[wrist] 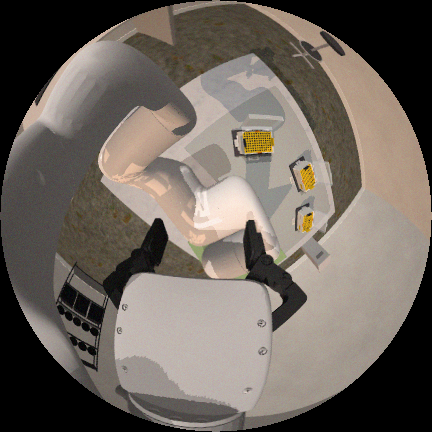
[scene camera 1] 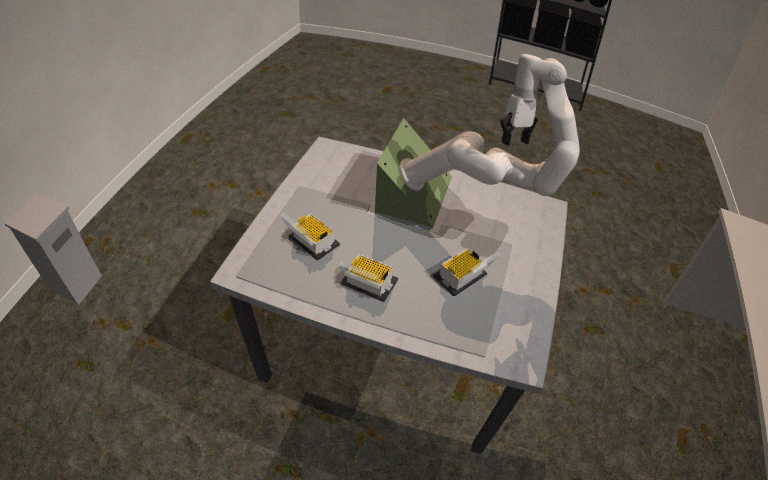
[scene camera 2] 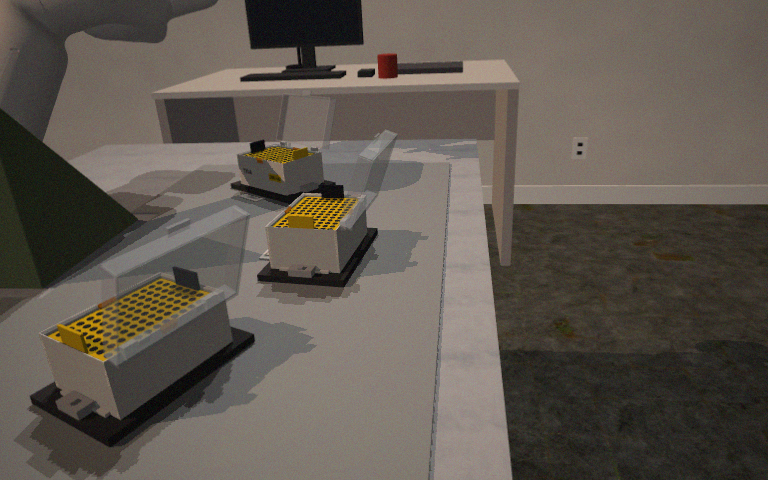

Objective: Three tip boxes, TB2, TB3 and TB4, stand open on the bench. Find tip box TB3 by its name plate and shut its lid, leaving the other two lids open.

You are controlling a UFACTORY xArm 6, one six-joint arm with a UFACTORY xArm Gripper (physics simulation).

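Pixels of known places: gripper, fingertip midpoint: (wrist: 203, 228) (scene camera 1: 515, 143); arm's base, link origin: (scene camera 1: 411, 174).
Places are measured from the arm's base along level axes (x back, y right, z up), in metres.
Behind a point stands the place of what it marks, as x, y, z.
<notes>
Three white tip boxes with yellow racks stand on dark bases, each with its clear lid tilted open: the left one (scene camera 1: 314, 230) {-0.338, 0.227, -0.069} (scene camera 2: 164, 376) (wrist: 306, 220) {-0.332, 0.223, -0.070}, the middle one (scene camera 1: 368, 276) {-0.516, -0.043, 0.015} (scene camera 2: 303, 246) {-0.423, 0.047, -0.087} (wrist: 305, 176) and the right one (scene camera 1: 461, 271) {-0.315, -0.286, -0.069} (scene camera 2: 288, 174) (wrist: 257, 142) {-0.279, -0.281, -0.068}. A small dark plate text shows on the right box's side in scene camera 2, too small to read. I cannot tell which box is TB3. My gripper (scene camera 1: 517, 140) {-0.043, -0.342, 0.284} (wrist: 203, 228) {-0.043, -0.342, 0.284} is open and empty, high behind the bench's back right side, far from the boxes. It does not show in scene camera 2.
The green mounting block (scene camera 1: 404, 195) {-0.106, -0.011, -0.013} (scene camera 2: 50, 220) {-0.109, 0.050, -0.059} holds the arm's base at the bench's back. The arm's folded links reach over the back right. A grey mat (scene camera 1: 419, 316) {-0.495, -0.208, -0.126} lies under the boxes. A desk (scene camera 2: 504, 76) with a monitor and red cup (scene camera 2: 387, 65) stands beyond the bench.
</notes>
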